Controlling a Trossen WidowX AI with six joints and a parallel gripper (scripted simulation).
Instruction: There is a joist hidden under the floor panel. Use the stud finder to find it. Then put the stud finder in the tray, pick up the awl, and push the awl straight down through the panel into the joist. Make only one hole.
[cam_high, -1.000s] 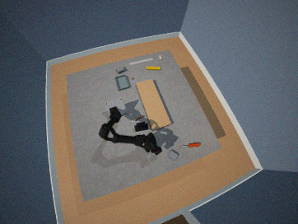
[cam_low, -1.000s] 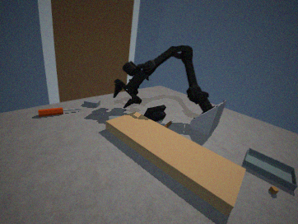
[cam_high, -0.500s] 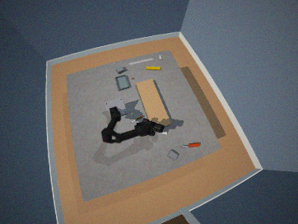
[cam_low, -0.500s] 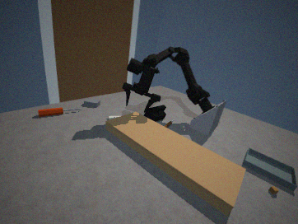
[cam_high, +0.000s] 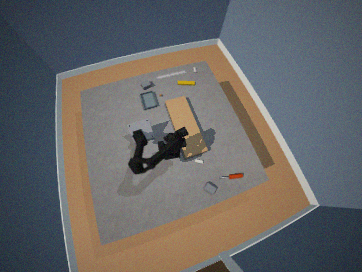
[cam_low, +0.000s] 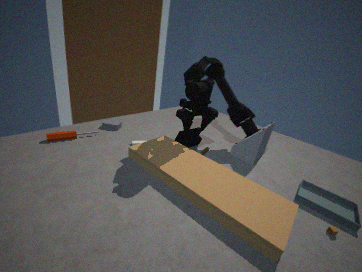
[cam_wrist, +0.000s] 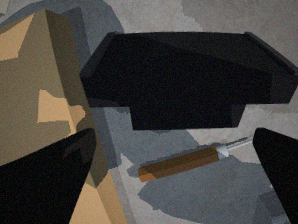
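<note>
Right now the black stud finder is 5 cm below my gripper tip and 3 cm behind it. The rest, counted from my gripper tip: tray (50 cm to the left, 6 cm below, 5 cm behind); awl (6 cm to the left, 6 cm below, 3 cm behind); small grey block (36 cm to the right, 16 cm ahead, 6 cm below).
</note>
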